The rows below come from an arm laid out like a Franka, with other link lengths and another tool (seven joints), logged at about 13 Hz.
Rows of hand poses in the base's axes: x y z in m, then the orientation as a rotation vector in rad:
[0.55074 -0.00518 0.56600 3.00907 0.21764 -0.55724]
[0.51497 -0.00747 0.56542 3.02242 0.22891 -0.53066]
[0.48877 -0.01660 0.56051 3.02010 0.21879 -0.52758]
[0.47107 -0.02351 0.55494 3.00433 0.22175 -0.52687]
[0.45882 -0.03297 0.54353 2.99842 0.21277 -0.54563]
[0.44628 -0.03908 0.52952 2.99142 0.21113 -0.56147]
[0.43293 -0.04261 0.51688 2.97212 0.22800 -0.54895]
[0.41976 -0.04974 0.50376 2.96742 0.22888 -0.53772]
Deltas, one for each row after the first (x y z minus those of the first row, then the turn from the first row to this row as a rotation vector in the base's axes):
[-0.03577 -0.00229 -0.00058 0.01170 -0.01759 0.00556]
[-0.06197 -0.01142 -0.00549 0.00720 -0.01979 -0.00007]
[-0.07967 -0.01833 -0.01106 -0.00754 -0.01946 0.00531]
[-0.09192 -0.02779 -0.02247 -0.01263 -0.00719 -0.00007]
[-0.10446 -0.03390 -0.03648 -0.01766 0.00348 -0.00045]
[-0.11781 -0.03743 -0.04912 -0.03466 -0.00324 0.01517]
[-0.13098 -0.04456 -0.06224 -0.04042 -0.01038 0.01741]

